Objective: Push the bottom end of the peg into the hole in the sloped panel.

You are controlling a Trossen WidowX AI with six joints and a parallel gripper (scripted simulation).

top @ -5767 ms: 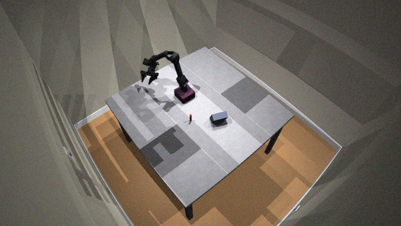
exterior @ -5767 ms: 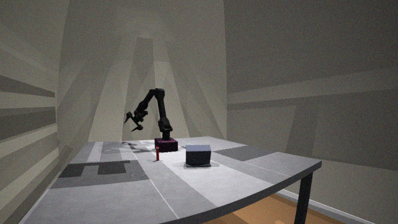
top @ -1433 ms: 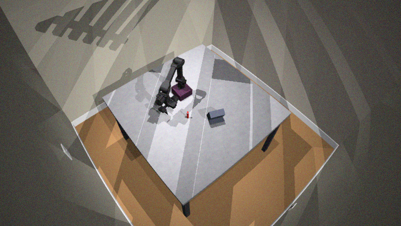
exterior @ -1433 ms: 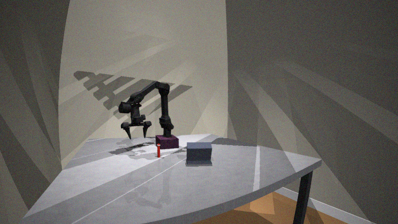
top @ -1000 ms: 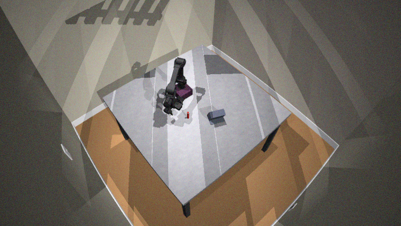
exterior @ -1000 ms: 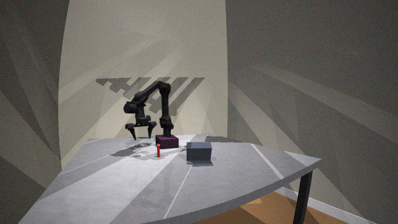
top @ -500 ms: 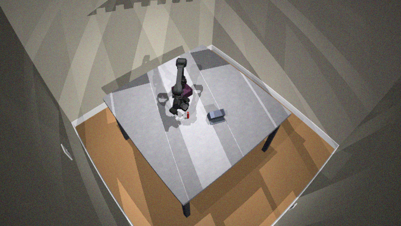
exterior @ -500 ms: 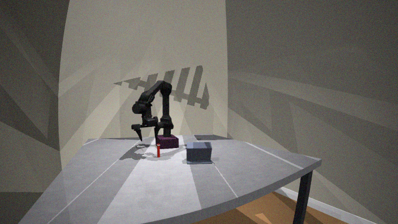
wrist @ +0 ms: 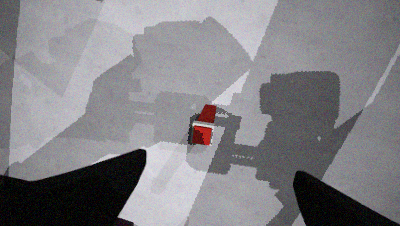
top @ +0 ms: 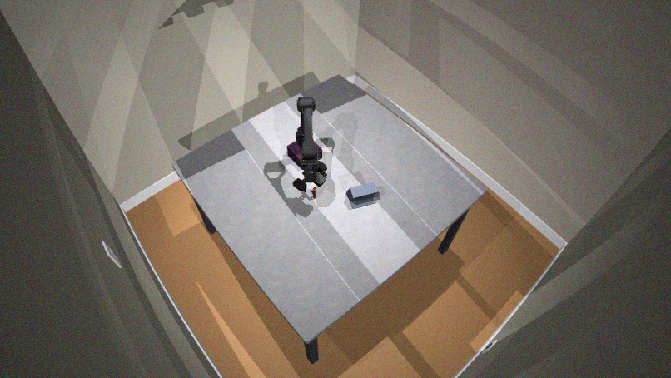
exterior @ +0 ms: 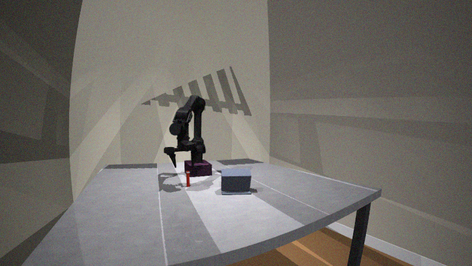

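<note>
My gripper tip is 4 cm above the red peg, 2 cm to the right of it and 1 cm short of it. Also, from my gripper tip: grey sloped panel: 22 cm to the left, 12 cm ahead, 5 cm below.
</note>
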